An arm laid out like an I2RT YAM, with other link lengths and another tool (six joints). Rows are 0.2 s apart.
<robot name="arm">
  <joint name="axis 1" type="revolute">
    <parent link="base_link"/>
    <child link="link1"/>
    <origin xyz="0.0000 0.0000 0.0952" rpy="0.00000 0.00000 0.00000"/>
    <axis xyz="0 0 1"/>
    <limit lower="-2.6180" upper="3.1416"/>
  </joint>
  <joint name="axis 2" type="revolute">
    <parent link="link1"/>
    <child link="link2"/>
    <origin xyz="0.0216 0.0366 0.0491" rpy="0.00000 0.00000 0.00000"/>
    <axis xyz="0 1 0"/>
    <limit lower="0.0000" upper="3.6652"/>
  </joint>
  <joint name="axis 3" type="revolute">
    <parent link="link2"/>
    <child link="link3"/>
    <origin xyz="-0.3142 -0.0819 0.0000" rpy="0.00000 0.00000 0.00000"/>
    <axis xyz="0 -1 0"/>
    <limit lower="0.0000" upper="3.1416"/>
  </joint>
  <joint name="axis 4" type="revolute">
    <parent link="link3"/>
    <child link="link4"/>
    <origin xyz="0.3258 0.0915 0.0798" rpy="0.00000 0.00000 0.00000"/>
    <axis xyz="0 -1 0"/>
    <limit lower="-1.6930" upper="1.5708"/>
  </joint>
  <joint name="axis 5" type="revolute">
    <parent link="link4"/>
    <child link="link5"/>
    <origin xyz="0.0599 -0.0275 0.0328" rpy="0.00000 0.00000 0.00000"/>
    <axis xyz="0 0 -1"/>
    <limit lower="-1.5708" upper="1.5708"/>
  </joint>
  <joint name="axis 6" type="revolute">
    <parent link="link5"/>
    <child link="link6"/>
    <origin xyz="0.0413 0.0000 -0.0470" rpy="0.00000 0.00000 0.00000"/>
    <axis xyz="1 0 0"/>
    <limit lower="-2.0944" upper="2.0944"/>
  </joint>
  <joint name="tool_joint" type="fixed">
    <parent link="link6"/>
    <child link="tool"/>
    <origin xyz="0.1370 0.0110 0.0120" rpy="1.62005 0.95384 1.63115"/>
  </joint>
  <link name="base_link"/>
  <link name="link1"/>
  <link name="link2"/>
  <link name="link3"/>
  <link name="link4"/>
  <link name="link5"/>
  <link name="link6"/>
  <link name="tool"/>
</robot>
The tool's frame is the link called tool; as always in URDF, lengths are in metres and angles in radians.
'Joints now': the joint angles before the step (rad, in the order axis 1, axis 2, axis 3, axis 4, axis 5, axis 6). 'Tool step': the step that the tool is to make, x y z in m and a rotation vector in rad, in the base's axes. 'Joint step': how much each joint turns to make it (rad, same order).
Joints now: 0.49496 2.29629 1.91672 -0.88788 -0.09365 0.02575
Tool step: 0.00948 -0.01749 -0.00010 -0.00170 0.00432 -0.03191
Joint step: -0.03165 -0.00038 -0.00001 -0.00495 -0.00038 0.00039
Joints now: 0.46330 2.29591 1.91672 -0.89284 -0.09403 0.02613
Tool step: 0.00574 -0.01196 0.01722 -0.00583 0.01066 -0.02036
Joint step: -0.02099 -0.00114 0.05227 -0.06563 0.00037 -0.00077
